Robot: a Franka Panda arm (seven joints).
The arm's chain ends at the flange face. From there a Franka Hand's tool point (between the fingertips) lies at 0.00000 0.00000 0.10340 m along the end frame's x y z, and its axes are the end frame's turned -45 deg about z.
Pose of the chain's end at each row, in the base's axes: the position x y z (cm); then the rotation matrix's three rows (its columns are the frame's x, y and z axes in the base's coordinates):
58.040 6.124 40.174; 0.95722 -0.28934 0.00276; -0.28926 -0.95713 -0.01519; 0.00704 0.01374 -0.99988
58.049 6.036 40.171; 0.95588 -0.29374 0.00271; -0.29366 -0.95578 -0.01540; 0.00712 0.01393 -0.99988
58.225 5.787 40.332; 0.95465 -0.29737 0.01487; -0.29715 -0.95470 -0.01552; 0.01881 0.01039 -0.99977
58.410 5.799 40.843; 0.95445 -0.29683 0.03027; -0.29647 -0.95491 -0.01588; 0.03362 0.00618 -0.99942
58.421 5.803 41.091; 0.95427 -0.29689 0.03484; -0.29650 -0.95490 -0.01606; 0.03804 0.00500 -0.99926
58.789 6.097 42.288; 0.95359 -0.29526 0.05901; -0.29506 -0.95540 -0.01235; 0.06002 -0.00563 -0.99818
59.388 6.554 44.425; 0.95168 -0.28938 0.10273; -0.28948 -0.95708 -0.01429; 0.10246 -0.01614 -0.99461
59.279 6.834 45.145; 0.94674 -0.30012 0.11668; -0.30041 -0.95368 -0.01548; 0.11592 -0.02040 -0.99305
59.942 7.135 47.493; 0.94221 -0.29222 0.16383; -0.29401 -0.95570 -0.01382; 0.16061 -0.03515 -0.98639
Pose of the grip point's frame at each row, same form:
58.069 5.967 29.835; 0.88145 0.47226 0.00276; 0.47226 -0.88133 -0.01519; -0.00474 0.01469 -0.99988
58.077 5.877 29.832; 0.88361 0.46820 0.00271; 0.46819 -0.88349 -0.01540; -0.00482 0.01488 -0.99988
58.379 5.627 29.994; 0.88531 0.46477 0.01487; 0.46496 -0.88519 -0.01552; 0.00595 0.02065 -0.99977
58.723 5.635 30.509; 0.88479 0.46501 0.03027; 0.46559 -0.88486 -0.01588; 0.01940 0.02814 -0.99942
58.781 5.637 30.759; 0.88470 0.46484 0.03484; 0.46556 -0.88487 -0.01606; 0.02336 0.03043 -0.99926
59.399 5.969 31.967; 0.88307 0.46551 0.05901; 0.46693 -0.88421 -0.01235; 0.04642 0.03846 -0.99818
60.450 6.406 34.141; 0.87756 0.46832 0.10273; 0.47206 -0.88145 -0.01429; 0.08386 0.06104 -0.99461
60.485 6.674 34.877; 0.88166 0.45723 0.11668; 0.46193 -0.88678 -0.01548; 0.09639 0.06754 -0.99305
61.636 6.992 37.294; 0.87287 0.45961 0.16383; 0.46789 -0.88368 -0.01382; 0.13842 0.08871 -0.98639

